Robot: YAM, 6 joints.
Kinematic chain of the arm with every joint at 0, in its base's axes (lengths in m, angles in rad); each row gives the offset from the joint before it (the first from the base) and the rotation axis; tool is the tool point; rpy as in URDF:
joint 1: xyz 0 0 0.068 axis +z
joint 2: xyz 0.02 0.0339 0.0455 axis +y
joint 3: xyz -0.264 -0.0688 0 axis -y
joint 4: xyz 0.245 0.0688 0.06 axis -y
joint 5: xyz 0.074 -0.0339 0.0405 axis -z
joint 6: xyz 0.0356 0 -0.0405 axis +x
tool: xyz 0 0 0 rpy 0 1.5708 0
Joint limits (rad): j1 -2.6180..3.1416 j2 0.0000..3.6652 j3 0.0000..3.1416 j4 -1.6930..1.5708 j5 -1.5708..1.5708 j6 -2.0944..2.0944
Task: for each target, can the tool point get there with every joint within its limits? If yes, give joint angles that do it. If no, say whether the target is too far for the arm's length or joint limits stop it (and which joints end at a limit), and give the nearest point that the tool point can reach.
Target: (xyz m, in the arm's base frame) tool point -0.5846 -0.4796 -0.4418
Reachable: no: too far | nearest point -0.4071 -0.3339 -0.2503 | short by 0.299 m
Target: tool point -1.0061 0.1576 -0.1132
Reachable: no: too far | nearest point -0.6227 0.0975 -0.0251 | short by 0.398 m
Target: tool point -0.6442 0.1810 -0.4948
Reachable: no: too far | nearest point -0.4699 0.1320 -0.2898 | short by 0.274 m
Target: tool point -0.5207 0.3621 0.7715
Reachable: no: too far | nearest point -0.3670 0.2552 0.5710 | short by 0.274 m
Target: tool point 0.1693 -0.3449 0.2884
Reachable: yes | joints -1.1452 1.7988 1.6050 -0.8681 -0.3390 -0.3140
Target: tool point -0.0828 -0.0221 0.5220
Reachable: yes | joints -0.1446 0.7009 1.9567 -1.4121 1.2515 -1.4674
